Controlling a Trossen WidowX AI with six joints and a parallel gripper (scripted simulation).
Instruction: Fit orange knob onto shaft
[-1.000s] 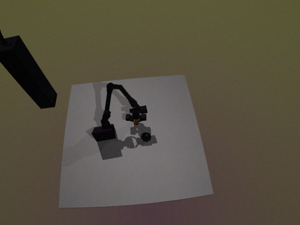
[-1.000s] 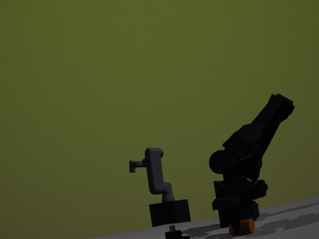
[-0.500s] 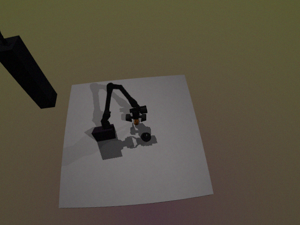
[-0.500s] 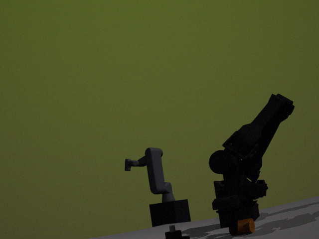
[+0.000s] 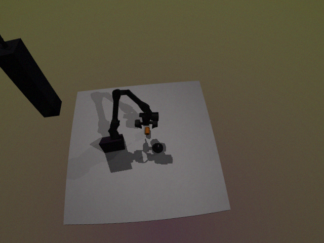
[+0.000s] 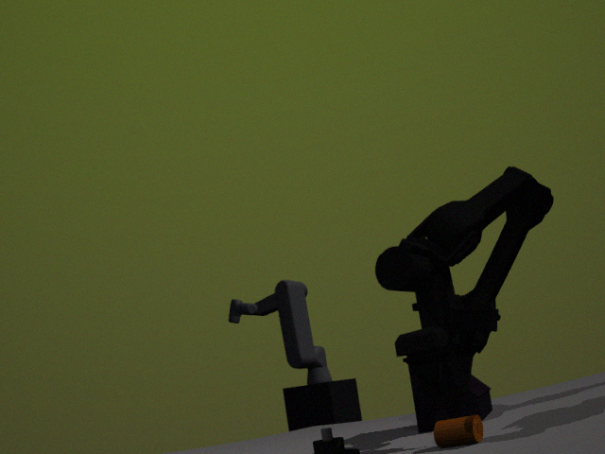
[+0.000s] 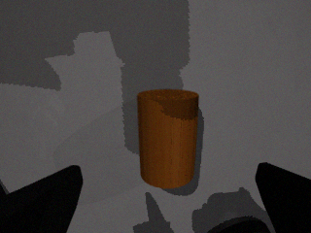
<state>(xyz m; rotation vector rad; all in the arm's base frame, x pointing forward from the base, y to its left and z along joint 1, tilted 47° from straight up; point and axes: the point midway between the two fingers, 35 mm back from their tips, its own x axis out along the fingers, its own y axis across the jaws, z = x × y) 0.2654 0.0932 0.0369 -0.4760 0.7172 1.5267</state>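
My gripper tip is 1 cm to the right of the orange knob and 5 cm above it. Also, from my gripper tip: round pedestal 8 cm ahead, 17 cm to the right, 4 cm below.
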